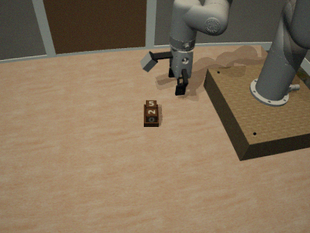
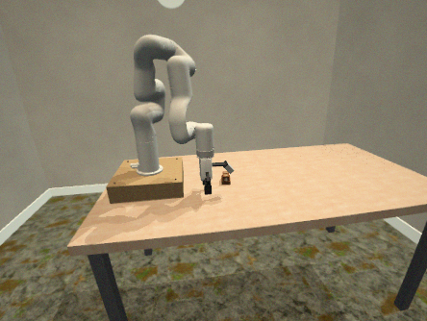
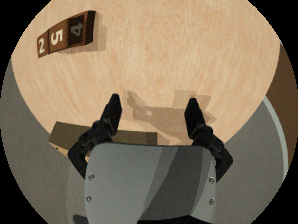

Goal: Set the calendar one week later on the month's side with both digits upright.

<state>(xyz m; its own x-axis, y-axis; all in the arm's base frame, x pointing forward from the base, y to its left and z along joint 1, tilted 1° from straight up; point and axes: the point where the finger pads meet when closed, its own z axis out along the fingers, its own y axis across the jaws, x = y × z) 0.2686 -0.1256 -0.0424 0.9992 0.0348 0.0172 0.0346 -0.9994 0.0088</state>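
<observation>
Now: the cube 100 mm ahead of my hand, 130 mm to the left of it and 10 mm below it. Round my hand: brown tray (100 mm ahead, 110 mm to the left, 20 mm below).
</observation>
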